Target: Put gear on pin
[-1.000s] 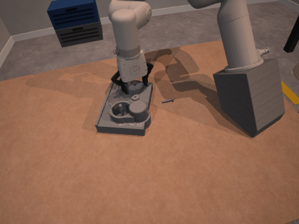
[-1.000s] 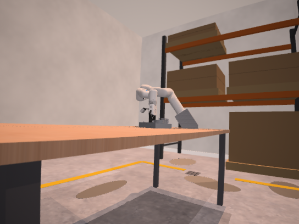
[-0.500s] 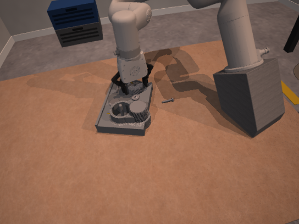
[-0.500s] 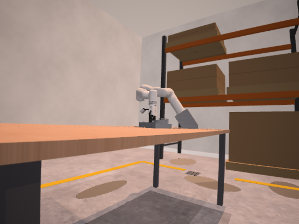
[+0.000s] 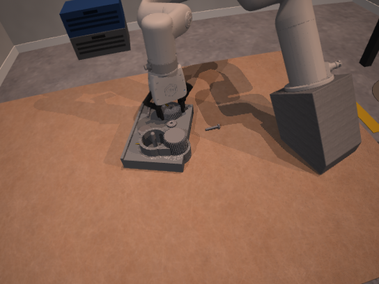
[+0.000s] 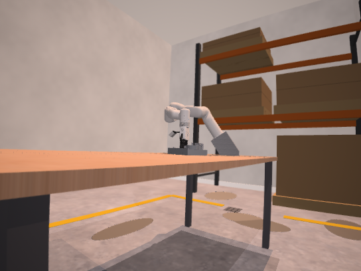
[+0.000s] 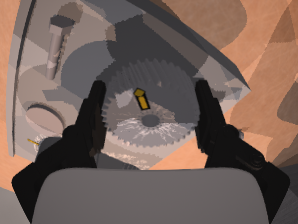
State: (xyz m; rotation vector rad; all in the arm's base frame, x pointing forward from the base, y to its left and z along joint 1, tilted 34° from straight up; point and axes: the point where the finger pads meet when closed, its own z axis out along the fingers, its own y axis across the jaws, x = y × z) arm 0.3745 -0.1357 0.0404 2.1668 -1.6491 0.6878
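Right now the gear is right at my hand. Also, from my hand: bolt: 120 mm behind, 70 mm to the left, 50 mm below.
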